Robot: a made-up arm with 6 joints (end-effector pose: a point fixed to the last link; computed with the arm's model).
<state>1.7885 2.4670 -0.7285 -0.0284 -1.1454 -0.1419</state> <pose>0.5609 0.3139 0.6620 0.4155 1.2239 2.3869</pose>
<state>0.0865 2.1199 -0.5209 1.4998 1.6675 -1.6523</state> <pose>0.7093 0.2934 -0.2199 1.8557 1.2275 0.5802</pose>
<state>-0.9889 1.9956 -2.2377 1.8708 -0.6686 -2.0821</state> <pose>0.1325 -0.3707 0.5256 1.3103 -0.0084 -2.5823</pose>
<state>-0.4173 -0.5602 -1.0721 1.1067 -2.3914 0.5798</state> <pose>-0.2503 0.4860 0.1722 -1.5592 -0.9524 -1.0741</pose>
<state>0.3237 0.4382 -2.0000 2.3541 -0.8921 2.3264</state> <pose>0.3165 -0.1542 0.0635 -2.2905 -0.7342 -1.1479</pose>
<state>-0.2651 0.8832 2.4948 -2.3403 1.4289 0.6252</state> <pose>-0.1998 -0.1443 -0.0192 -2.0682 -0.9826 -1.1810</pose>
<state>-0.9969 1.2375 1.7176 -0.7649 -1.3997 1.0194</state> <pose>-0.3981 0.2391 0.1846 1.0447 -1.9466 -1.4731</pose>
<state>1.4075 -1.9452 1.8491 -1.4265 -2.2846 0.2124</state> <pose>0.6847 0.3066 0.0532 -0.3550 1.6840 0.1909</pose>
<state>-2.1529 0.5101 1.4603 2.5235 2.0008 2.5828</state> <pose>-0.3764 -0.5518 0.5351 0.4068 -0.2722 0.2561</pose>
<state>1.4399 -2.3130 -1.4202 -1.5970 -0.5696 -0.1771</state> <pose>-0.3044 0.6081 0.1382 0.1472 -1.2518 0.2280</pose>
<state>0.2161 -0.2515 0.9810 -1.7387 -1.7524 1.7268</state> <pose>-0.1248 0.3988 0.2142 -0.4502 0.4679 1.4857</pose>
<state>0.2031 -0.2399 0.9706 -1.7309 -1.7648 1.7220</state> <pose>-0.1245 0.3995 0.2140 -0.4529 0.4825 1.5066</pose>
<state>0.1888 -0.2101 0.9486 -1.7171 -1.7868 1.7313</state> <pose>-0.1234 0.3943 0.2231 -0.4277 0.4916 1.5531</pose>
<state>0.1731 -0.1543 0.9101 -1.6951 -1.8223 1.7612</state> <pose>-0.1181 0.3809 0.2452 -0.3579 0.4921 1.6329</pose>
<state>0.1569 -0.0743 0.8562 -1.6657 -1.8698 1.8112</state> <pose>-0.1041 0.3595 0.2776 -0.2379 0.4824 1.7355</pose>
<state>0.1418 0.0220 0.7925 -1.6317 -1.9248 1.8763</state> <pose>-0.0780 0.3329 0.3131 -0.0734 0.4627 1.8406</pose>
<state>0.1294 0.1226 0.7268 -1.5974 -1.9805 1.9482</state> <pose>-0.0415 0.3049 0.3433 0.1172 0.4350 1.9274</pose>
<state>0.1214 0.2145 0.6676 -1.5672 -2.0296 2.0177</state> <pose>-0.0019 0.2794 0.3630 0.3058 0.4024 1.9841</pose>
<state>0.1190 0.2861 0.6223 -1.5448 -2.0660 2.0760</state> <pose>0.0321 0.2589 0.3727 0.4630 0.3700 2.0116</pose>
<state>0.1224 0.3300 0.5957 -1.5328 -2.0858 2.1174</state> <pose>0.0539 0.2441 0.3762 0.5687 0.3427 2.0182</pose>
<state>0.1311 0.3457 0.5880 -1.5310 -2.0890 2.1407</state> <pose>0.0621 0.2346 0.3772 0.6183 0.3223 2.0137</pose>
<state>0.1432 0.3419 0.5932 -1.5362 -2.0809 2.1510</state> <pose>0.0607 0.2286 0.3779 0.6285 0.3073 2.0042</pose>
